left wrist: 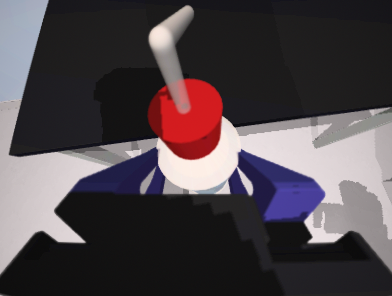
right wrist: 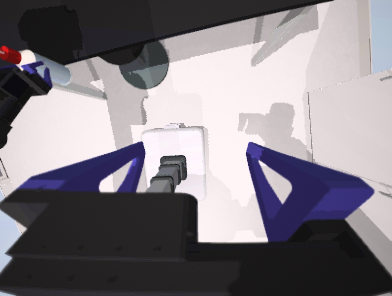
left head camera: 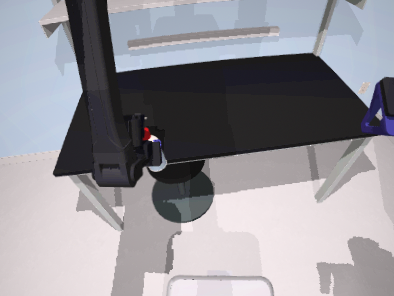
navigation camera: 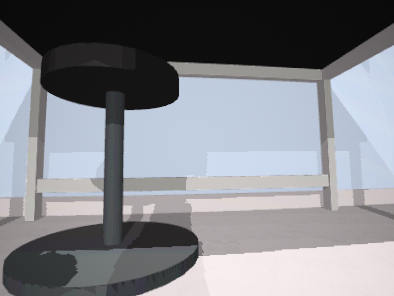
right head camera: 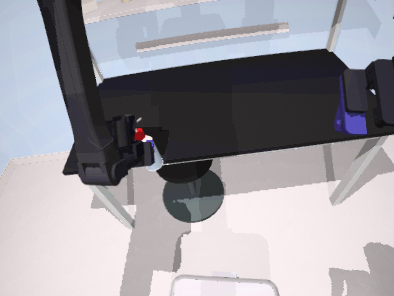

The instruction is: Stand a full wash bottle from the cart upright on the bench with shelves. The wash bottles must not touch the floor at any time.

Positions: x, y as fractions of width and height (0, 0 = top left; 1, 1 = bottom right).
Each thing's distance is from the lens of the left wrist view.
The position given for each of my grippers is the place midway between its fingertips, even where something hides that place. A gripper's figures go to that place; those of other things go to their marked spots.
my left gripper (left wrist: 0.50, 0.50): 13 cm
black-topped bench (left wrist: 0.68, 0.23): 53 cm
